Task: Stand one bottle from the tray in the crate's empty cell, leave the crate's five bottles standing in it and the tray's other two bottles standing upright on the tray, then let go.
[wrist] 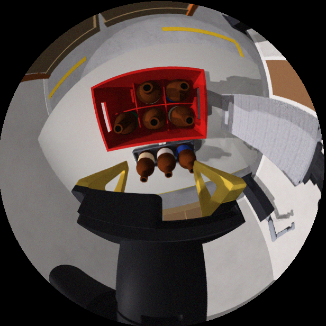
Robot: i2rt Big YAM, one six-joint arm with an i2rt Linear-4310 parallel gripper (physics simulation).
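Observation:
The red crate (157, 70) stands in the upper middle of the wrist view. Brown bottles stand in five of its cells: two in the far row (148, 92) (178, 90) and three in the near row (124, 123) (153, 118) (181, 116). The empty cell (114, 96) is at the far left. The dark tray (136, 151) lies just in front of the crate and holds a cream-banded bottle (145, 164), a white-banded bottle (166, 160) and a blue-banded bottle (186, 157), all upright. My gripper (160, 164) is open and empty; its yellow fingers appear on either side of the three tray bottles.
A light grey ribbed arm-like shape (272, 127) reaches in from the right, close to the crate's right side. A black block (258, 196) with a grey metal bracket (283, 232) is at the lower right. Yellow lines (199, 31) mark the floor beyond the table (75, 125).

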